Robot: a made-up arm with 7 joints. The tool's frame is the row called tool.
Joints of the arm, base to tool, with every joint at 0 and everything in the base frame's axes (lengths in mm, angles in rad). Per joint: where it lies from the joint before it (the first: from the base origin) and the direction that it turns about. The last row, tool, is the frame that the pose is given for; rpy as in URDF.
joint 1: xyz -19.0 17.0 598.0 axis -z
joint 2: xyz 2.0 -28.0 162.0 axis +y
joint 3: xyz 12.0 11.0 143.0 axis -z
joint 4: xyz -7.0 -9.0 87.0 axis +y
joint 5: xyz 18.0 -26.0 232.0 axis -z
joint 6: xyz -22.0 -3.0 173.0 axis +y
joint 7: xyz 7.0 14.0 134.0 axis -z
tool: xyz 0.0 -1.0 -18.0 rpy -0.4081 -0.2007 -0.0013
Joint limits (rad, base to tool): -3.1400..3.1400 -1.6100..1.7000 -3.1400..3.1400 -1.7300..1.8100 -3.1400..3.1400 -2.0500..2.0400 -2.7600..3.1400
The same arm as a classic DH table. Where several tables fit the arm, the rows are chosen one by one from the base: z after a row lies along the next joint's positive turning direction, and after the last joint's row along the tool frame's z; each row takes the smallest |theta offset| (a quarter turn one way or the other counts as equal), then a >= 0, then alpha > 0; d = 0 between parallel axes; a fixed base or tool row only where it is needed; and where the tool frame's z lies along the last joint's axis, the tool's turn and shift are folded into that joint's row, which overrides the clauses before.
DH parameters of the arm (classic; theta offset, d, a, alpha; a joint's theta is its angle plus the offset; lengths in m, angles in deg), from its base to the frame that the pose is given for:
base (fixed): -41.82 0.0000 -0.0255 180.00
joint 1: -41.82 -0.7600 0.0020 90.00
joint 2: 0.00 -0.0170 0.0120 -90.00
joint 3: 0.00 -0.2300 -0.0070 90.00
joint 4: 0.00 -0.0350 0.0180 -90.00
joint 5: 0.00 -0.4050 -0.0220 90.00
joint 6: 0.00 0.0110 0.0070 -90.00
joint 7: -24.68 -0.1179 -0.0004 154.09
tool (fixed): -27.14 -0.0021 0.0000 0.00
Joint limits (deg, base to tool): -179.91..179.91 -92.25..97.40 -179.91..179.91 -99.12..103.71 -179.91..179.91 -117.46..116.88 -158.14..179.91

